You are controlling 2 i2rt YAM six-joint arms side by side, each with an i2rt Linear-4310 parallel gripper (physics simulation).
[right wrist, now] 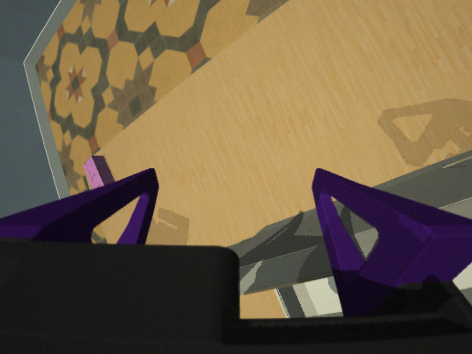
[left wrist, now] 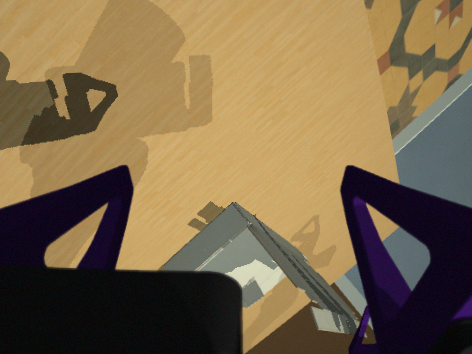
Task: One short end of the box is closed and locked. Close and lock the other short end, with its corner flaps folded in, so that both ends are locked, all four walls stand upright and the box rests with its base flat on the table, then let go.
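Places are measured from the left arm's base along level axes (x ahead, y left, z up), in centimetres.
Where they show: left gripper, fingertip midpoint: [left wrist: 236, 177]; right gripper, fingertip midpoint: [right wrist: 235, 177].
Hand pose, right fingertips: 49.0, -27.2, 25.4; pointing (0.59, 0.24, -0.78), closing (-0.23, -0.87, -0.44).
After its pixels a point has its place, as x, y, z.
The grey box [left wrist: 215, 237] @(33.5, -18.8, 3.3) [right wrist: 425, 194] @(44.6, -38.1, 17.5) stands on the wooden table, partly out of view. In the left wrist view one corner points up the picture, with two walls running down from it and pale patches inside. A small pale flap [left wrist: 327, 320] @(40.5, -18.8, 23.8) shows by the far end of the right-hand wall. Which end is locked cannot be told. My left gripper [left wrist: 236, 177] @(40.4, 12.7, 23.6) is open and empty, above the table beyond that corner. My right gripper [right wrist: 235, 177] @(49.0, -27.2, 25.4) is open and empty; its right finger overlaps the view of a box wall. Gripper bodies hide much of the box.
The wooden table top [left wrist: 280, 90] @(53.9, -3.5, 0.0) [right wrist: 260, 120] @(58.2, -21.9, 0.0) borders a patterned surface [left wrist: 420, 42] [right wrist: 165, 20] with a pale raised edge. A small pink block [right wrist: 93, 172] @(59.6, 23.8, 3.4) lies near the left finger in the right wrist view. Arm shadows fall on the table.
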